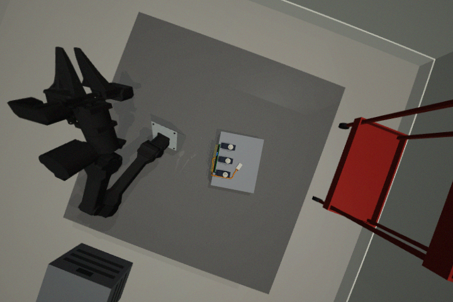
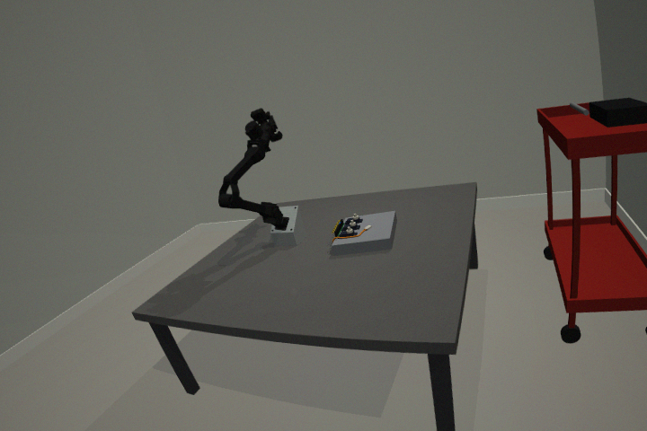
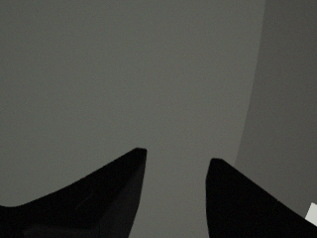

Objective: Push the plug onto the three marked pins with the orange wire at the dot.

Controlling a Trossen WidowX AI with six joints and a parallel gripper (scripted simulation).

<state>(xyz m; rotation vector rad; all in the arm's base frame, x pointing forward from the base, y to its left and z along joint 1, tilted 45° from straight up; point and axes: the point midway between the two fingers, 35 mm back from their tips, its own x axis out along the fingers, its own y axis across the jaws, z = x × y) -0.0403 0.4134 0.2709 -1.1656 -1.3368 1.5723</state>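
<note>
My gripper tip is 440 mm short of the grey printed holder, 40 mm to the left of it and 580 mm above it. Also, from my gripper tip: blue band (280 mm ahead, 60 mm to the right, 530 mm below).
</note>
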